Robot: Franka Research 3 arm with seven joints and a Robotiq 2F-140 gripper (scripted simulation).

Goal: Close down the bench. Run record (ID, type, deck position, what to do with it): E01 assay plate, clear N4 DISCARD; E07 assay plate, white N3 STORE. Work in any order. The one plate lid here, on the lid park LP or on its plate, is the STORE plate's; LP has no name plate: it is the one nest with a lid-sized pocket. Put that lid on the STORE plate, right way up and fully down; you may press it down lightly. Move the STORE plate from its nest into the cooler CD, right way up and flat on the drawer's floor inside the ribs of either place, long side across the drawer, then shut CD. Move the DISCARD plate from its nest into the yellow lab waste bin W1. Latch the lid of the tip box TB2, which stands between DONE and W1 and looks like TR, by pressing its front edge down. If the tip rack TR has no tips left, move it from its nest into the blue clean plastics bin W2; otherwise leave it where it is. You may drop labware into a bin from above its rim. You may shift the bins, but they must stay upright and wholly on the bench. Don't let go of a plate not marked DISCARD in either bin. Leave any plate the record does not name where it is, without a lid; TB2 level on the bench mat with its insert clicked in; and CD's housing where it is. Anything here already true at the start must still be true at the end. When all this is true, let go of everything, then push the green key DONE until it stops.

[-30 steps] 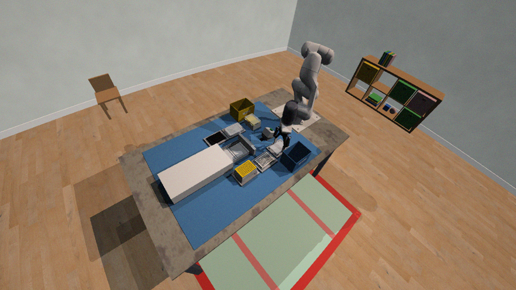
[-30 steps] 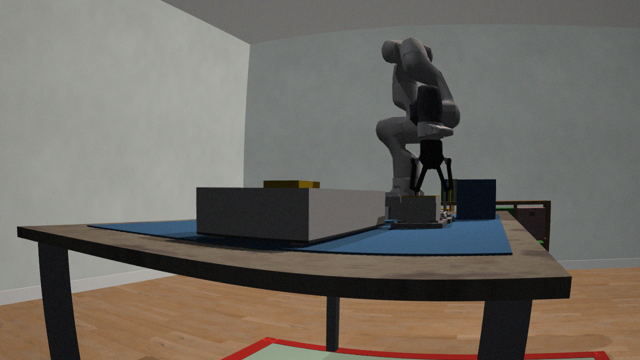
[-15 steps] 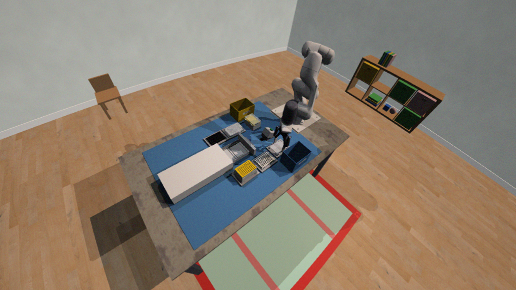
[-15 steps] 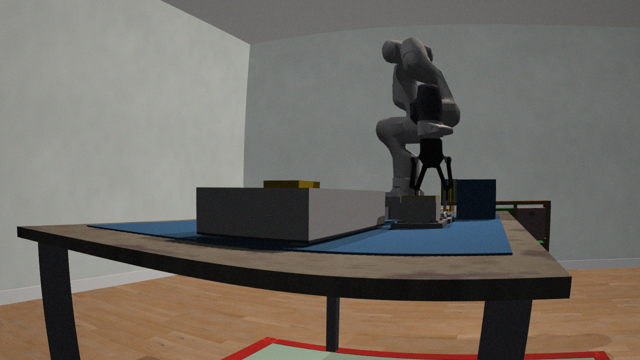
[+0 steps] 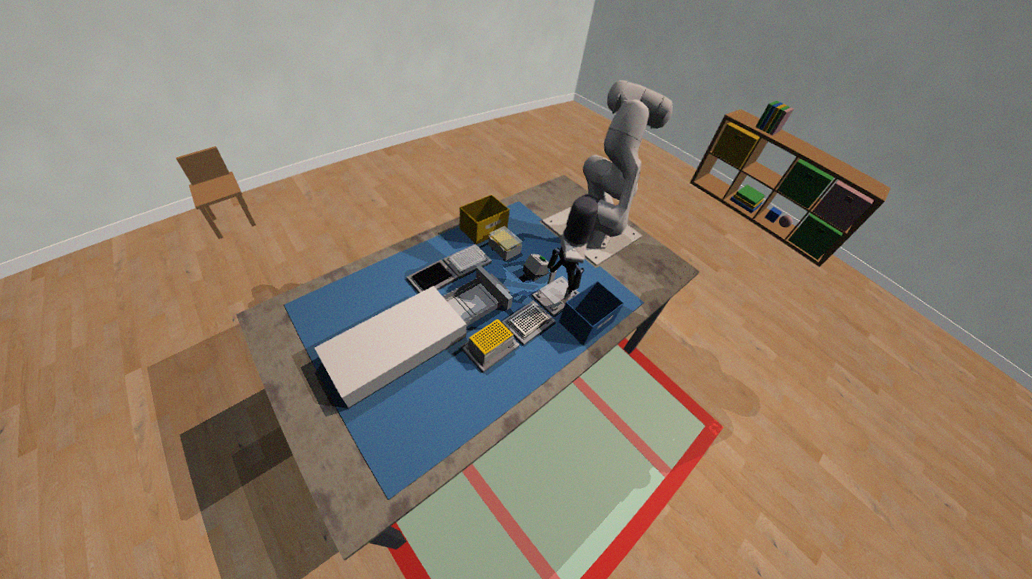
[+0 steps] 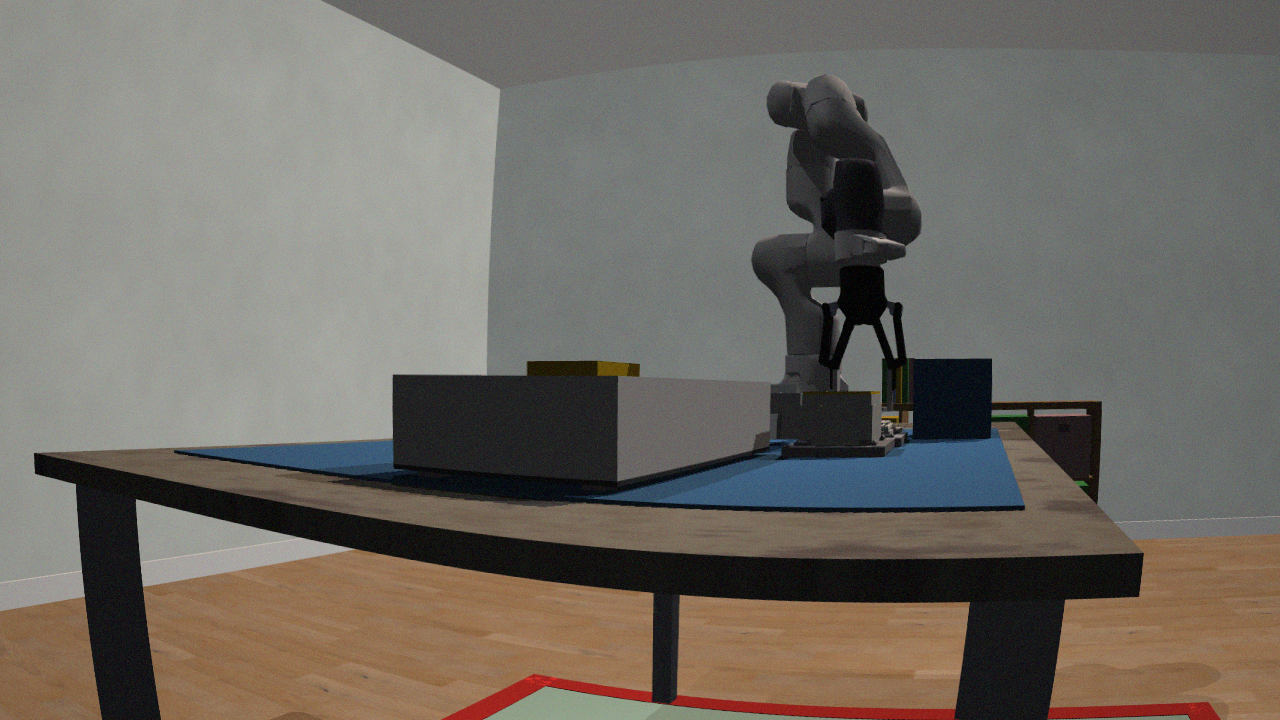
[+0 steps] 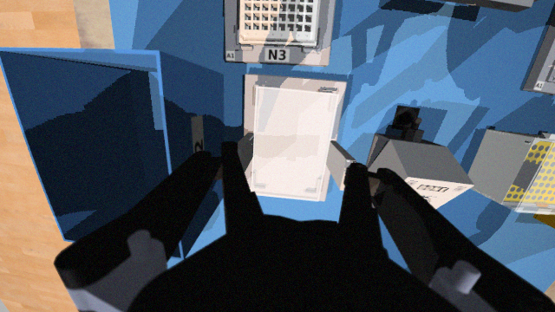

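Right now my hand is 180 mm short of the white plate, 10 mm to the left of it and 50 mm above it. The rest, counted from my hand: plate lid: 20 mm below; lid park nest: 60 mm below; blue bin W2: 20 mm ahead, 160 mm to the left, 30 mm below.
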